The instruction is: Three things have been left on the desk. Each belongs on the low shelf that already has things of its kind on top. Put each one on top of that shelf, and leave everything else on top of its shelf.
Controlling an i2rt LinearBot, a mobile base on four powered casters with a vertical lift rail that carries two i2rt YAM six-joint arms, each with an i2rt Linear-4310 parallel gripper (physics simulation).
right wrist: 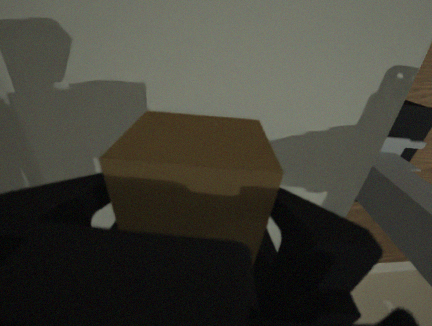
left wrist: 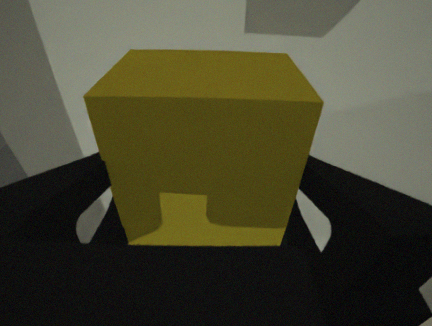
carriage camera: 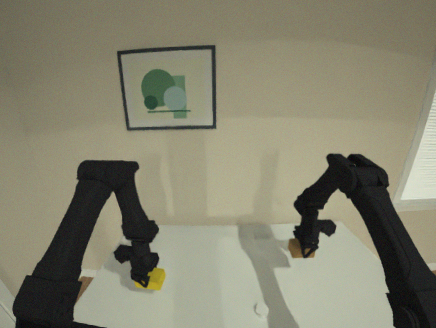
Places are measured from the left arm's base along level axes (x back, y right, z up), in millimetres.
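Where they show: left gripper, fingertip midpoint: (left wrist: 205,149) (carriage camera: 149,280); right gripper, fingertip midpoint: (carriage camera: 302,252).
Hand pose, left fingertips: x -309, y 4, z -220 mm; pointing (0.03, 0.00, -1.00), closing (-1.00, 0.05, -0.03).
Observation:
Each offset is from my left fingertips to the top centre of the thing. "spot": to the spot under its first point. Level surfaces: height alone.
A yellow block @[dx +0, dy +8, dz +38 mm] (carriage camera: 157,279) (left wrist: 200,135) is between the fingers of my left gripper (carriage camera: 145,281), which is shut on it, at the lower left of the carriage view. A brown block @[dx -111, dy +623, dz +111 mm] (carriage camera: 298,248) (right wrist: 192,160) is between the fingers of my right gripper (carriage camera: 307,249), which is shut on it, at the right of the carriage view. Both blocks are held over the white desk @[dz -137 mm] (carriage camera: 215,270). A small white object @[dx +21, dy +454, dz -113 mm] (carriage camera: 260,309) lies on the desk near the bottom of the carriage view, between the two arms. The low shelves do not show in these views.
A framed picture (carriage camera: 216,90) hangs on the beige wall behind the desk. A window with blinds @[spot: dx -631, dy +1771, dz +319 mm] (carriage camera: 427,160) is at the right. In the right wrist view, a grey bar (right wrist: 400,210), a dark object (right wrist: 412,120) and the wooden floor @[dz -857 mm] (right wrist: 382,240) show past the desk's edge.

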